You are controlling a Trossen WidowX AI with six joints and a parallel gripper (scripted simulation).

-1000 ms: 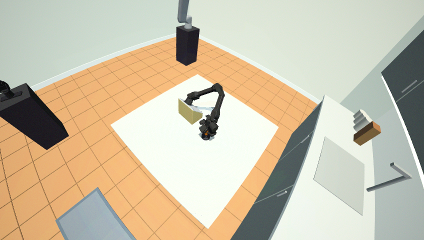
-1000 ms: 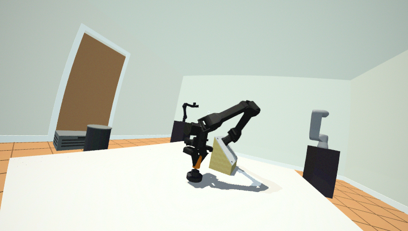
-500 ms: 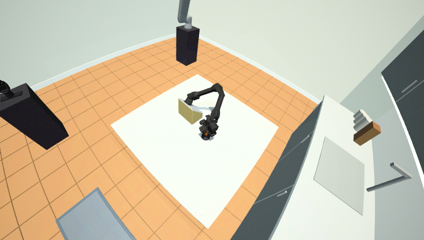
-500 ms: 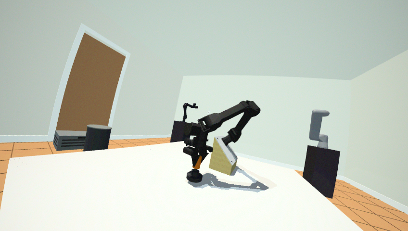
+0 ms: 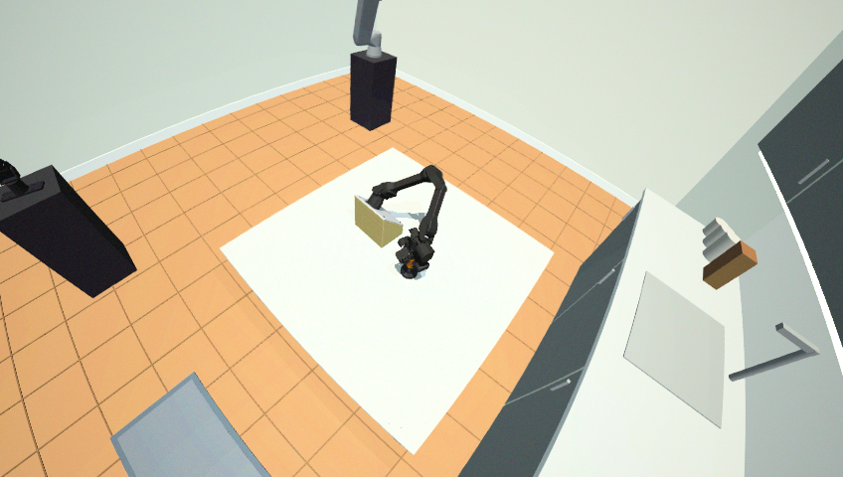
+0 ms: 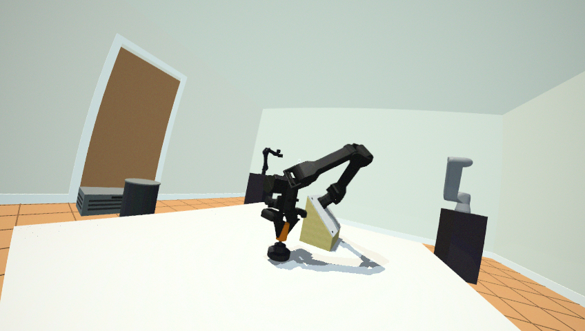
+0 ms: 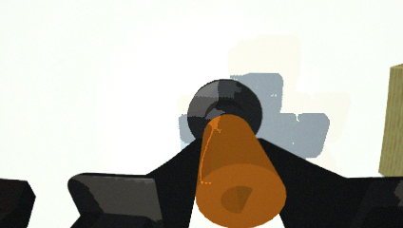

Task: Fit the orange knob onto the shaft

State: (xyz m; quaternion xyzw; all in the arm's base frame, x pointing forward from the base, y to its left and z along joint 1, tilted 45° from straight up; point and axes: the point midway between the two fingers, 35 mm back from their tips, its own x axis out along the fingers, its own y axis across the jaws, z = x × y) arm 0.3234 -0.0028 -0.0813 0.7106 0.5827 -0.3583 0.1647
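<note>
Now: the orange knob 20 mm above my gripper tip. Round my gripper tip: dark round pedestal: 40 mm below.
</note>
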